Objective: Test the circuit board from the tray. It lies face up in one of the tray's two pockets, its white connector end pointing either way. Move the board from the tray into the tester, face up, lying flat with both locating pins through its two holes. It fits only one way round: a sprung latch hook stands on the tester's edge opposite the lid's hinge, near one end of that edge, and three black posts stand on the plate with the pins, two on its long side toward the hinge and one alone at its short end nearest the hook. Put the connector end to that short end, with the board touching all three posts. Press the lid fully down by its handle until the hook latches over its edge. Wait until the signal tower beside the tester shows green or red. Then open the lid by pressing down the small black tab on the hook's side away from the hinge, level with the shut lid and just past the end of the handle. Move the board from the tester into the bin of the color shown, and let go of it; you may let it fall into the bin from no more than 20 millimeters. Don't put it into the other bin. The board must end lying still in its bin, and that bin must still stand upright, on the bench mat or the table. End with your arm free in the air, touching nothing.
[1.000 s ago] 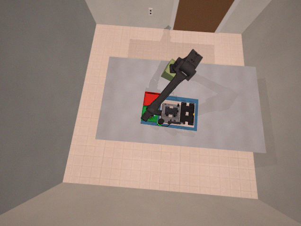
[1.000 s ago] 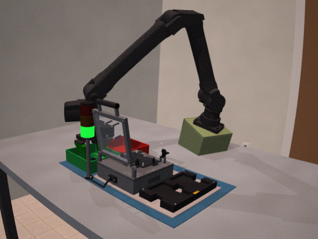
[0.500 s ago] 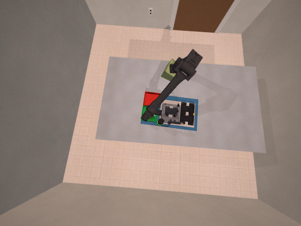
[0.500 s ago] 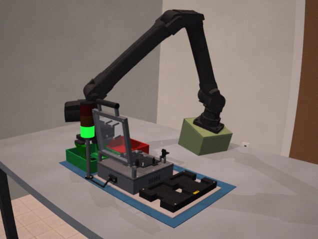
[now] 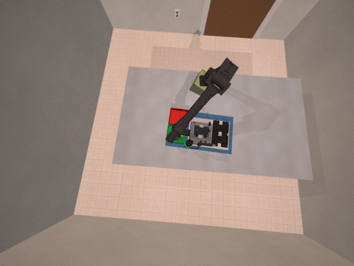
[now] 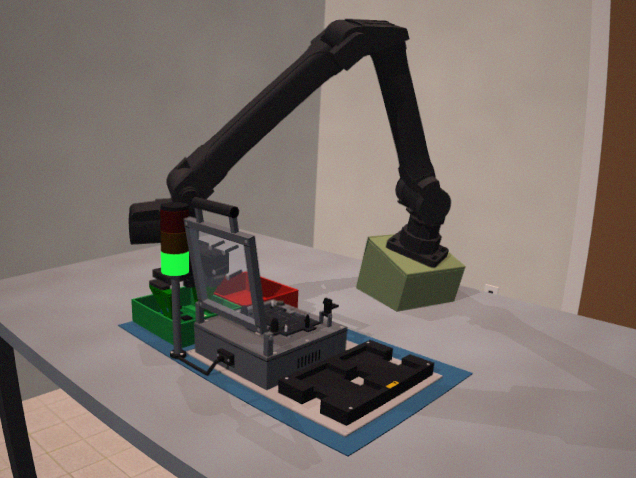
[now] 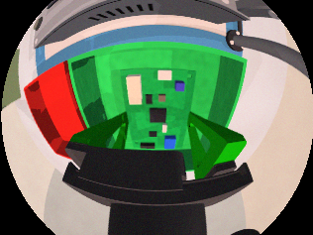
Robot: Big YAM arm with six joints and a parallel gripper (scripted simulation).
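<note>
My hand is 1 cm above the green bin. From my hand the other things lie so: tester plate: 21 cm to the left, 5 cm above; red bin: 15 cm behind, 3 cm to the left, 1 cm below; clear lid: 11 cm ahead, 19 cm to the left, 16 cm above.
</note>
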